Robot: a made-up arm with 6 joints.
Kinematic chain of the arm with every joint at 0, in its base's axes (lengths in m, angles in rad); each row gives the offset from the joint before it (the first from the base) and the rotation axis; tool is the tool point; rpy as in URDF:
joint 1: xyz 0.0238 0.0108 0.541 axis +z
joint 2: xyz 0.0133 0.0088 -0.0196 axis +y
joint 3: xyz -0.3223 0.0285 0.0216 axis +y
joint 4: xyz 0.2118 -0.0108 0.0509 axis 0.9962 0 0.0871
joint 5: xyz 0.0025 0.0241 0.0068 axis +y
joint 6: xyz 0.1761 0.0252 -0.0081 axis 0.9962 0 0.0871
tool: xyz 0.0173 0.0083 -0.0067 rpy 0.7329 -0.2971 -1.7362
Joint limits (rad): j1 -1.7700..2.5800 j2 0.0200..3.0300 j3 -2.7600..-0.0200 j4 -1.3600..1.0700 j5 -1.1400..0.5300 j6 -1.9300..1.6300
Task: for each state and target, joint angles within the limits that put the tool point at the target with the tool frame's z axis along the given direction. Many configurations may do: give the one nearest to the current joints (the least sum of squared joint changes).
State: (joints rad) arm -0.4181 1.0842 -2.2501 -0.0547 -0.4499 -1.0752
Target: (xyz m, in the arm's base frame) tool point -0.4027 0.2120 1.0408 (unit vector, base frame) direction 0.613 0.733 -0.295
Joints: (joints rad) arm -0.3401 0.4714 -2.0893 0.1904 -0.7823 -1.2712
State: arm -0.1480 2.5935 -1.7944 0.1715 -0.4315 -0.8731
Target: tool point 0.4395 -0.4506 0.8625 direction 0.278 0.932 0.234
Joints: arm -0.8997 2.1652 -1.9740 0.3916 -0.5897 -0.9206
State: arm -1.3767 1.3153 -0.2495 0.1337 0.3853 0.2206
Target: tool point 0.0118 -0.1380 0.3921 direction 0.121 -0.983 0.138
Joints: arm -1.7700 2.2042 -0.6010 -0.5732 0.5272 0.7090
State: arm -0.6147 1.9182 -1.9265 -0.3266 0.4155 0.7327
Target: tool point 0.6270 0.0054 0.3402 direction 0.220 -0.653 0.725
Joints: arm -0.1899 2.7913 -2.0470 0.2330 0.4667 0.9107
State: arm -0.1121 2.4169 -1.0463 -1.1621 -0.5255 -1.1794
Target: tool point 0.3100 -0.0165 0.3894 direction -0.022 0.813 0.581
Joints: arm -0.3512 2.0775 -0.6158 -0.6328 -0.1919 -0.6430
